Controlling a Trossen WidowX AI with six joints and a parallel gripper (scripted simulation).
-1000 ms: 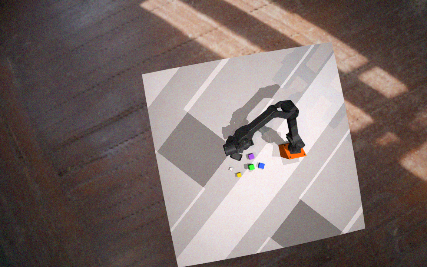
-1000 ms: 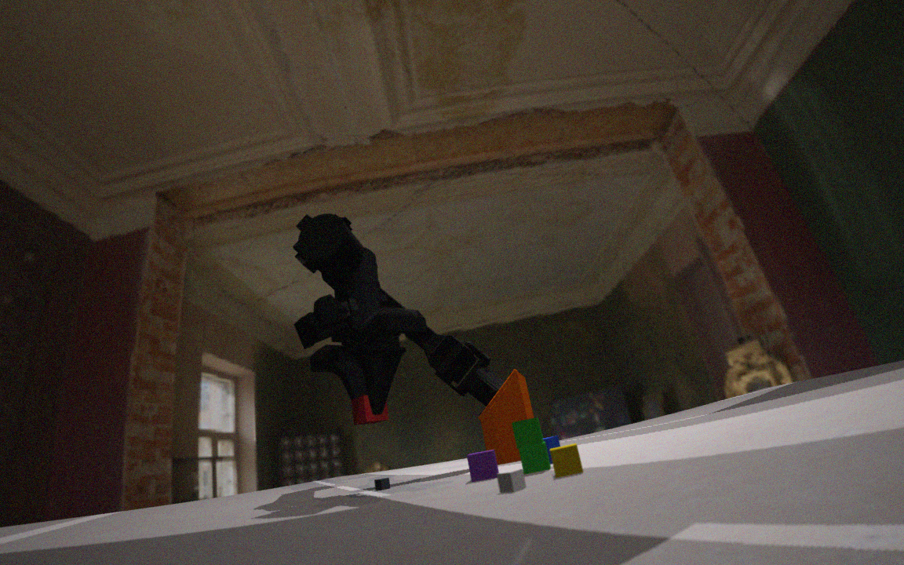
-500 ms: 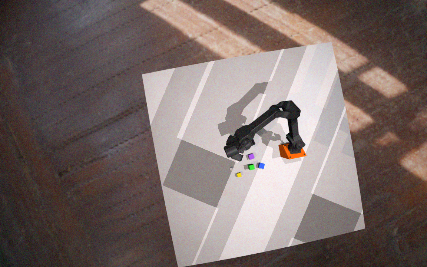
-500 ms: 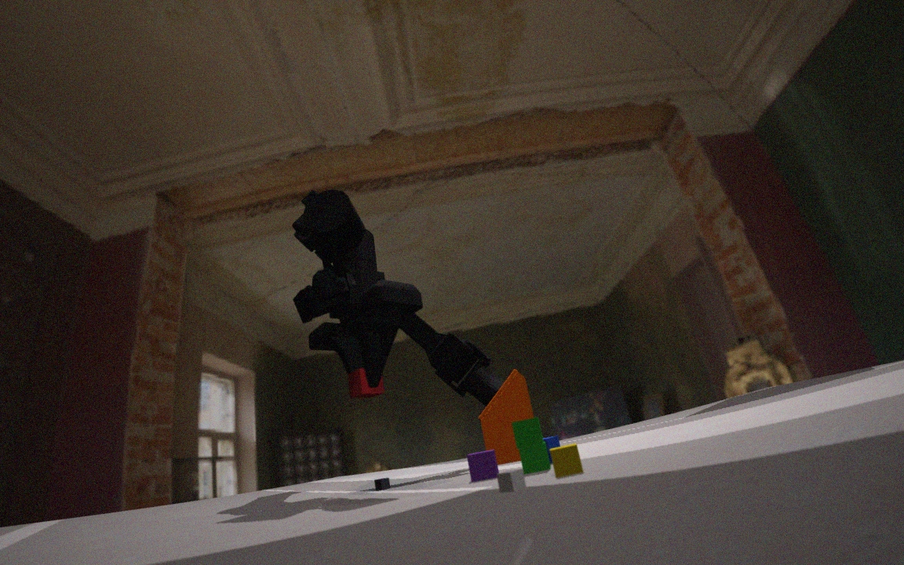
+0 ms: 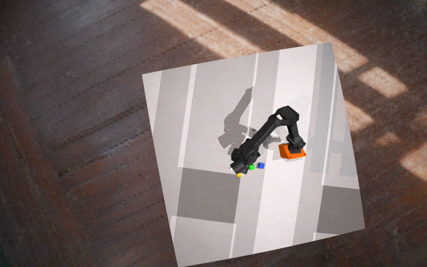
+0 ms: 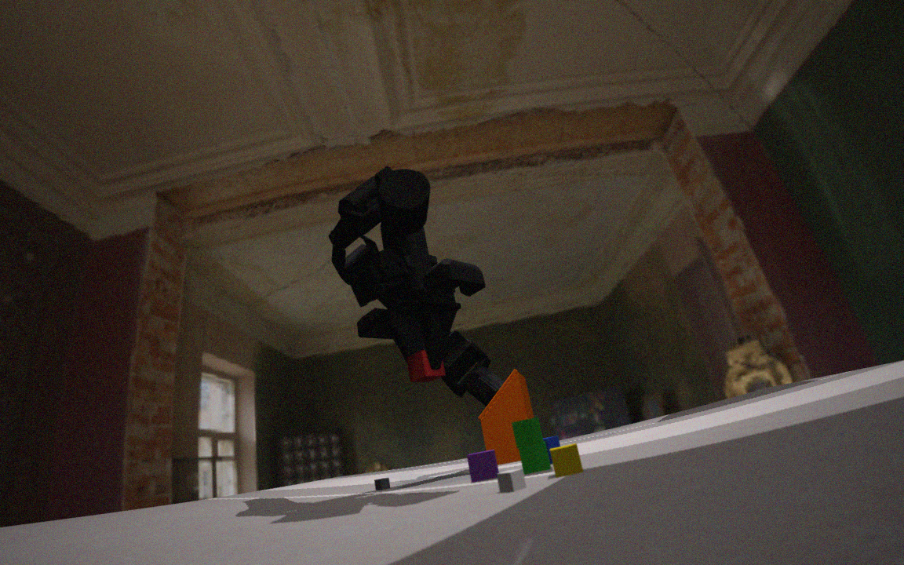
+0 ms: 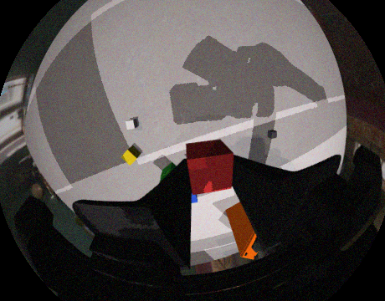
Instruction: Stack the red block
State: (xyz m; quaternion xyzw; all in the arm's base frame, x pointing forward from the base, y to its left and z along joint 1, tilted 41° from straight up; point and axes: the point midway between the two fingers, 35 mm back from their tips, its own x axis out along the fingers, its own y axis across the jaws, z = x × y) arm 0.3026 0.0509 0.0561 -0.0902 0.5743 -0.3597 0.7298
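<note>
The purple block lies 60 mm behind my gripper tip, 30 mm to the left of it and 110 mm below it. The rest, counted from my gripper tip: yellow block 30 mm ahead, 140 mm to the left, 120 mm below; then blue block 120 mm behind, 90 mm to the left, 110 mm below; then red block 10 mm above.
</note>
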